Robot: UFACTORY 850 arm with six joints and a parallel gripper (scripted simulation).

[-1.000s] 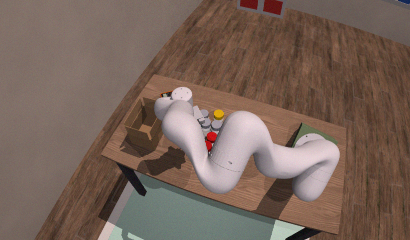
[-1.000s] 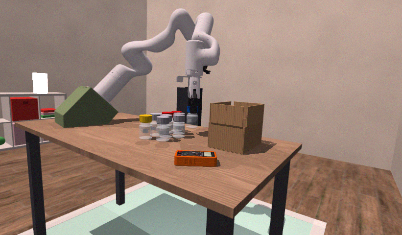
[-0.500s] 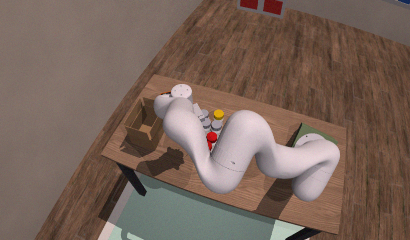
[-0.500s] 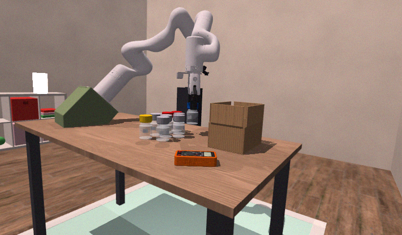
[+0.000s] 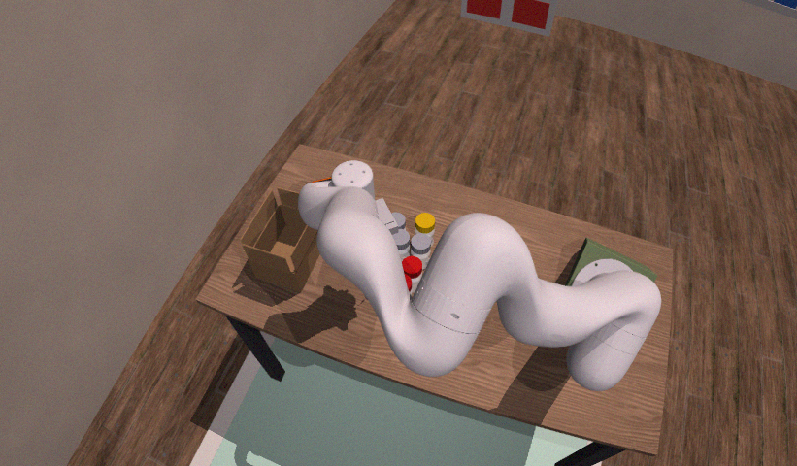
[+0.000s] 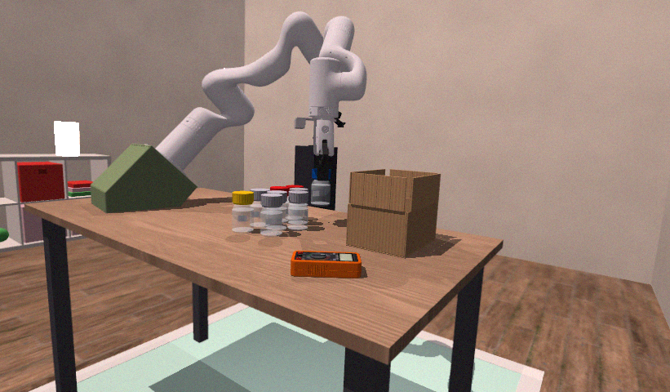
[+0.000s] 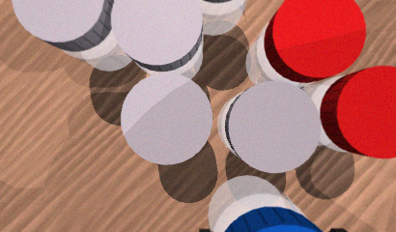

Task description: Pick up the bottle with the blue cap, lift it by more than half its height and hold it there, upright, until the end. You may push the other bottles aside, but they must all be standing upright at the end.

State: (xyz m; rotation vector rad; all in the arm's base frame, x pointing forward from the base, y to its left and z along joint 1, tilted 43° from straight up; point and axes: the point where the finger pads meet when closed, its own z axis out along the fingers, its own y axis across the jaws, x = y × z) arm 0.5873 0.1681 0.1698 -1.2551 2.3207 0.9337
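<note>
Now: hand 40 mm above the blue-capped bottle. Also, from my hand: yellow-capped bottle: 50 mm behind, 220 mm to the right, 100 mm below; then orange multimeter: 300 mm ahead, 250 mm to the right, 140 mm below; then cardboard box: 250 mm ahead, 30 mm to the left, 80 mm below.
</note>
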